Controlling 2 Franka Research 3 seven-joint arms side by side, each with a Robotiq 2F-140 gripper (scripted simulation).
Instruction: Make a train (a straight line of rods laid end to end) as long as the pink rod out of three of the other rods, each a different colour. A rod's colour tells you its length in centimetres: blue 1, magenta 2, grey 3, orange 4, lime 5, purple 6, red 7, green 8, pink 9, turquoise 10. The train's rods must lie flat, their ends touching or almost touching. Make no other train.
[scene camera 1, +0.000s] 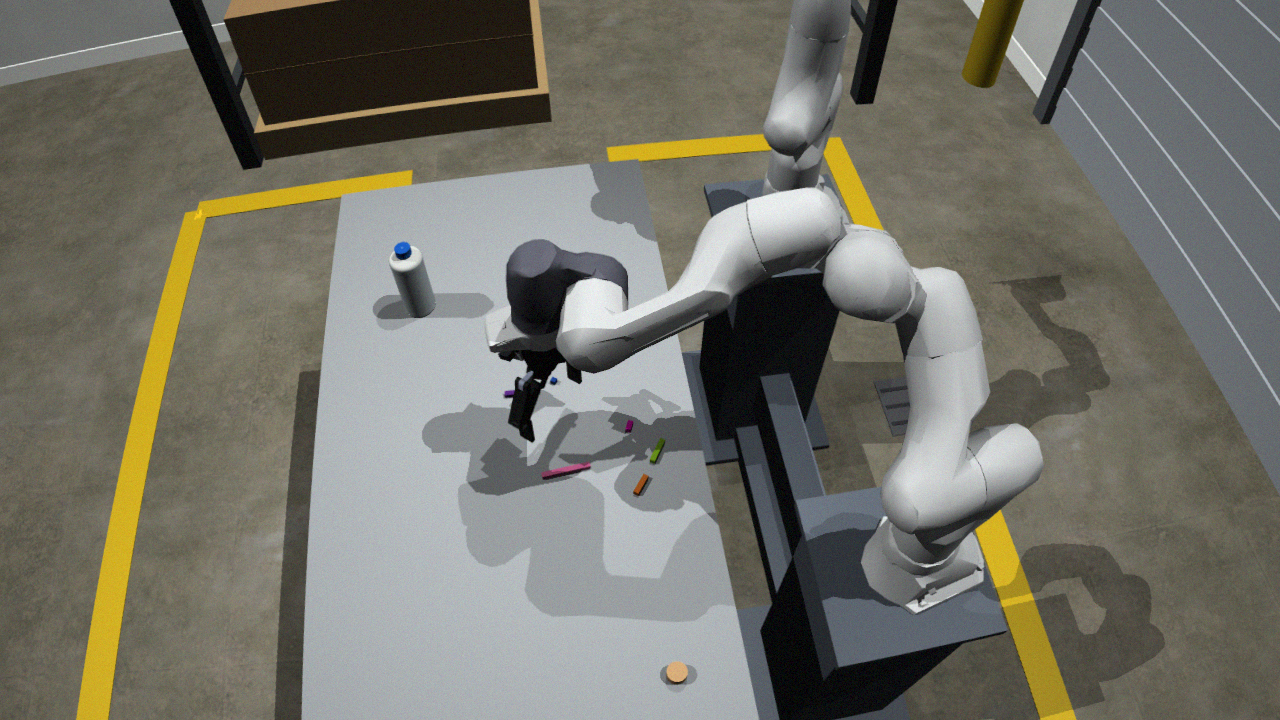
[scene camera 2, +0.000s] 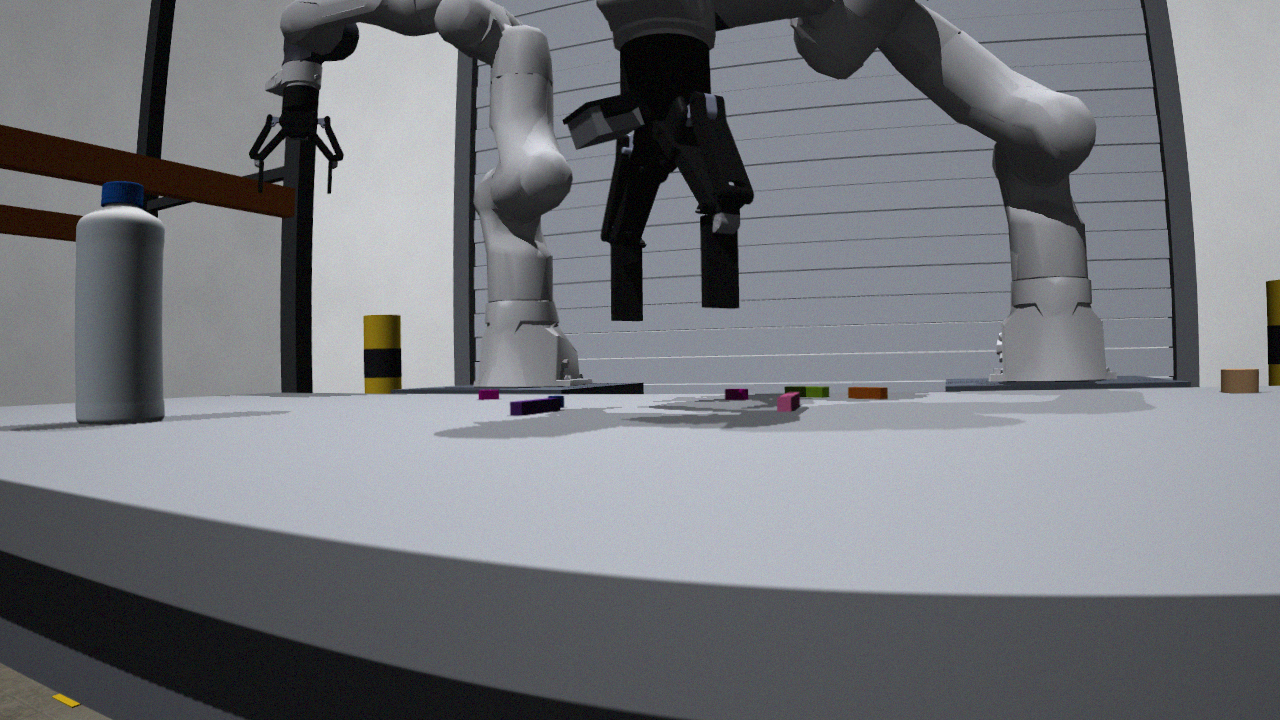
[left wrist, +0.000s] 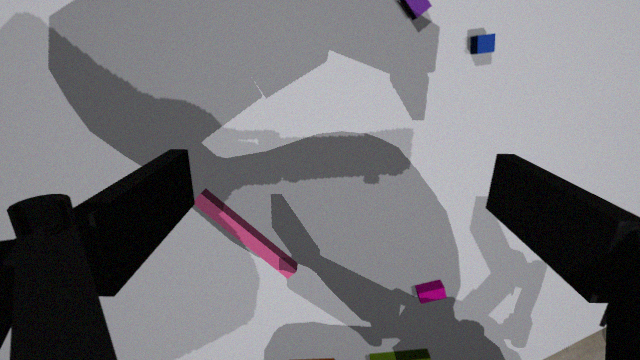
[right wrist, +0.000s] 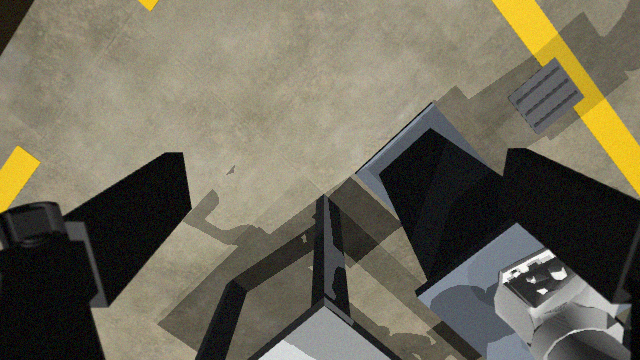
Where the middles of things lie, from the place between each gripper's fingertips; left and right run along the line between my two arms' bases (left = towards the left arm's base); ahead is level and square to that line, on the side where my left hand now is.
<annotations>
My left gripper (scene camera 2: 669, 314) is now 90 mm to the right of the pink rod (left wrist: 207, 202), 80 mm above it and 10 mm past it.
My right gripper (scene camera 2: 294, 191) is now 1110 mm to the right of the pink rod, 560 mm short of it and 410 mm above it.
</annotations>
